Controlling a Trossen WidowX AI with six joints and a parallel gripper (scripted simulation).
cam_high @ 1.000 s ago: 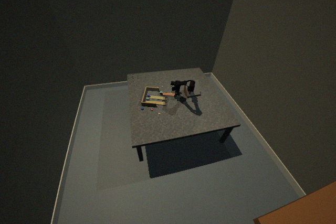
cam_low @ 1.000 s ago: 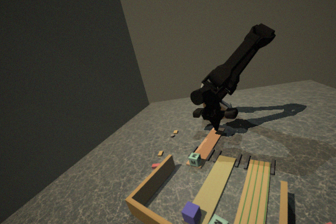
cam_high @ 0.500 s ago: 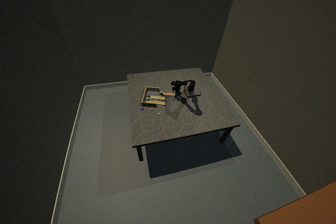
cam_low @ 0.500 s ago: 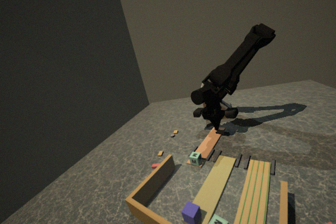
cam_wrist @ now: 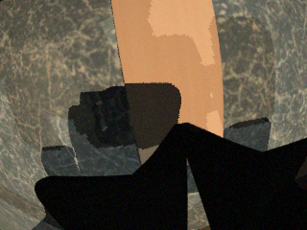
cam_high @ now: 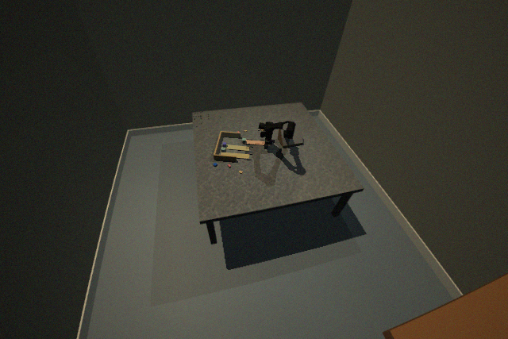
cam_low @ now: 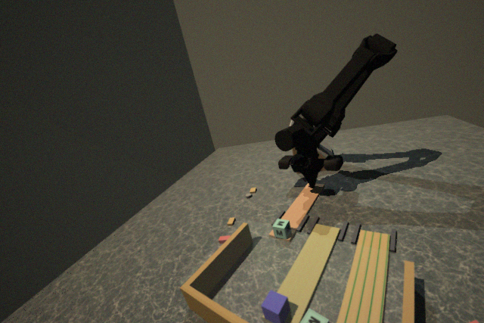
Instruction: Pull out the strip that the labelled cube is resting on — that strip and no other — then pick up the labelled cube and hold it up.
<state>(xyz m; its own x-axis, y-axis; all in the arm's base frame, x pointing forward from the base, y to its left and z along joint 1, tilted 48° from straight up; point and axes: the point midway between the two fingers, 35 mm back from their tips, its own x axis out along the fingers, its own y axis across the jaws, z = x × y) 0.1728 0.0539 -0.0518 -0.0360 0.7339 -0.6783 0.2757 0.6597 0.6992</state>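
Now: gripper tip 100 mm short of the strip and 30 mm to the left of it.
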